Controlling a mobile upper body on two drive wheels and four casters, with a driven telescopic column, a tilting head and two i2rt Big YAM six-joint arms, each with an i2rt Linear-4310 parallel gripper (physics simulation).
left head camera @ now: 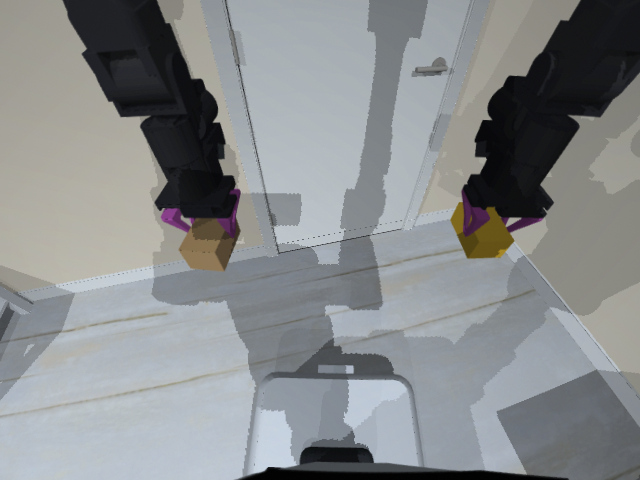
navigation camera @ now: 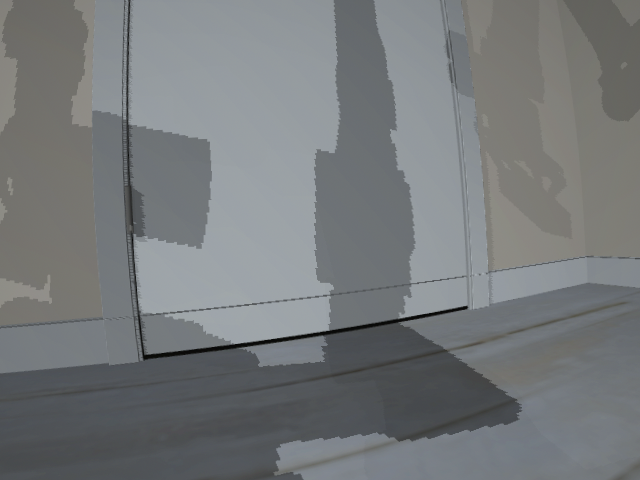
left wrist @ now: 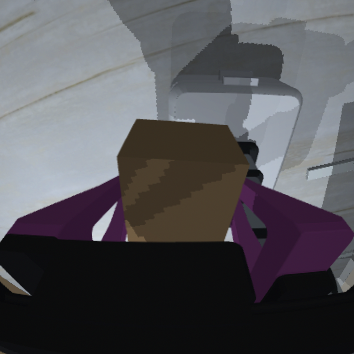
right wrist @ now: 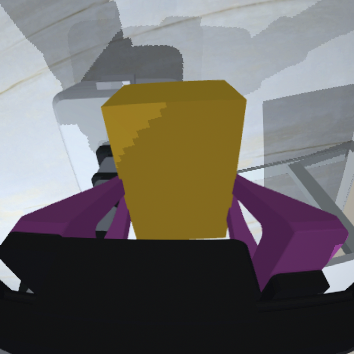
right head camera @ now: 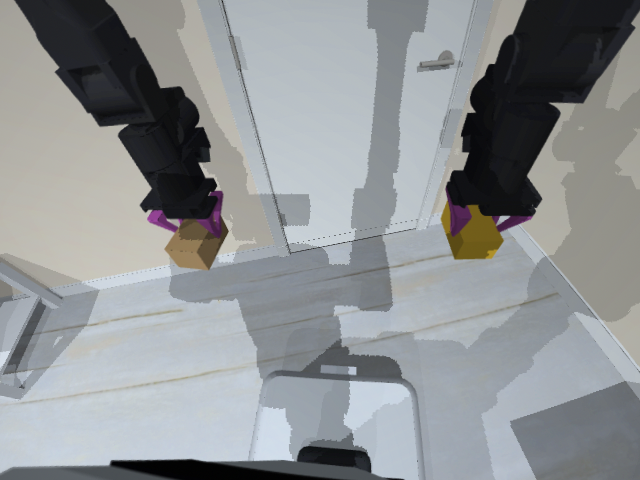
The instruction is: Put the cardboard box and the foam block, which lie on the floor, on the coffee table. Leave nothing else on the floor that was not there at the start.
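Frame: origin at the left arm's base, x ahead, y left, z up, level; centimetres.
Seen in the pictures: left gripper, between the fingertips: (left head camera: 215, 235) (left wrist: 178, 178) (right head camera: 203, 235); right gripper, between the fingertips: (left head camera: 481, 234) (right wrist: 178, 177) (right head camera: 471, 233).
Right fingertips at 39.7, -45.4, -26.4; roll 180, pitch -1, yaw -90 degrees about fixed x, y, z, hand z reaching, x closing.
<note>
Offsets run from my right fingertips to a thing's top centre, as dx, dy, dz. "spot": to the spot under its first point.
The brown cardboard box {-1.9, +45.6, +2.6} (left head camera: 207, 245) (right head camera: 195, 245) (left wrist: 182, 195) is held up off the floor between the purple fingers of my left gripper (left head camera: 209, 227) (right head camera: 196, 227) (left wrist: 178, 178), which is shut on it. The yellow foam block {+1.0, +0.1, +2.4} (left head camera: 483, 235) (right head camera: 473, 235) (right wrist: 177, 160) is held up off the floor between the purple fingers of my right gripper (left head camera: 483, 219) (right head camera: 467, 219) (right wrist: 178, 177), which is shut on it. The two grippers are well apart at about the same height. The coffee table cannot be made out for certain in these views.
A white door (left head camera: 320, 129) (right head camera: 330, 129) (navigation camera: 258, 206) stands in front, with beige walls on both sides. My base (left head camera: 416, 428) (right head camera: 417, 434) shows at the bottom. A grey frame (right head camera: 23, 335) stands at the left edge of the right head view; another frame part {spot: -52.4, -71.8, -58.8} (right wrist: 320, 192) shows in the right wrist view.
</note>
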